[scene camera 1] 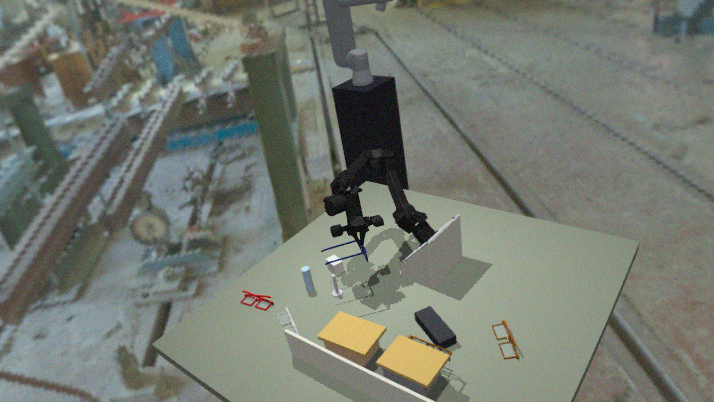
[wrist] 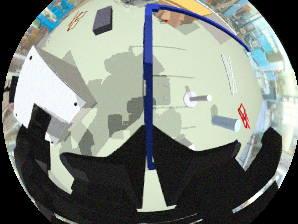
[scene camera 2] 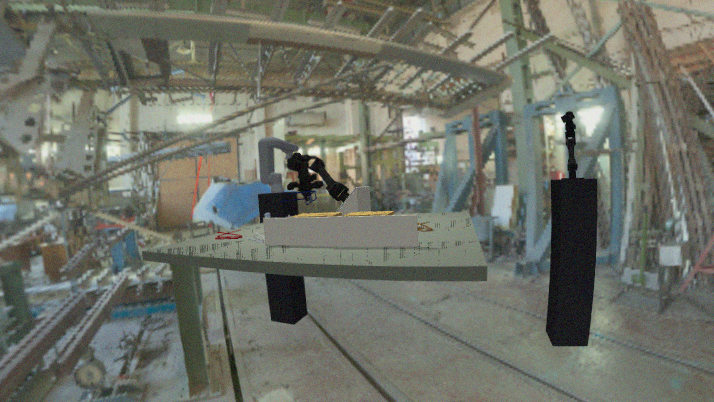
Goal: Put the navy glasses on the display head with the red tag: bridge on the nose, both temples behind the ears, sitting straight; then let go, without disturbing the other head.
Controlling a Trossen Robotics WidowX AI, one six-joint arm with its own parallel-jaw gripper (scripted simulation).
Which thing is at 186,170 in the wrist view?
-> My gripper.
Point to a dark case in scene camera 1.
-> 437,330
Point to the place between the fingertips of my gripper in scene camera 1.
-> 361,248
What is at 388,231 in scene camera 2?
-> A low white wall.
